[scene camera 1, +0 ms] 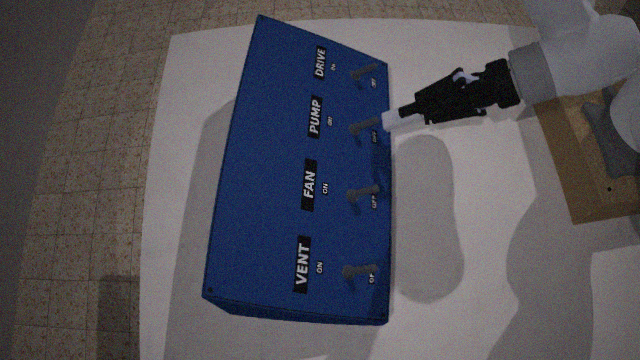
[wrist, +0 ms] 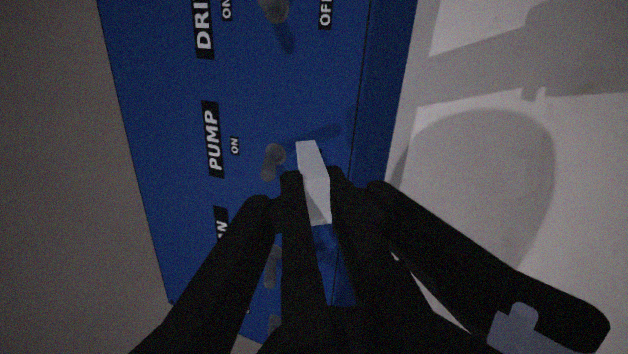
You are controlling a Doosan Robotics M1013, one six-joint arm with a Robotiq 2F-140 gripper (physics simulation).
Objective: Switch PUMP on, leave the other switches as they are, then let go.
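Note:
The blue panel carries four grey levers. The PUMP lever leans to its OFF side. The DRIVE lever, FAN lever and VENT lever also lean to OFF. My gripper is shut and empty, its pale fingertips together at the OFF-side end of the PUMP lever. They are very close to its tip; I cannot tell if they touch it. In the wrist view the fingertips hide most of the PUMP OFF label.
The panel stands on a pale table top. The DRIVE and FAN levers stand on either side of the PUMP lever. The wooden base block of the arm is at the right, and tiled floor lies beyond the table at the left.

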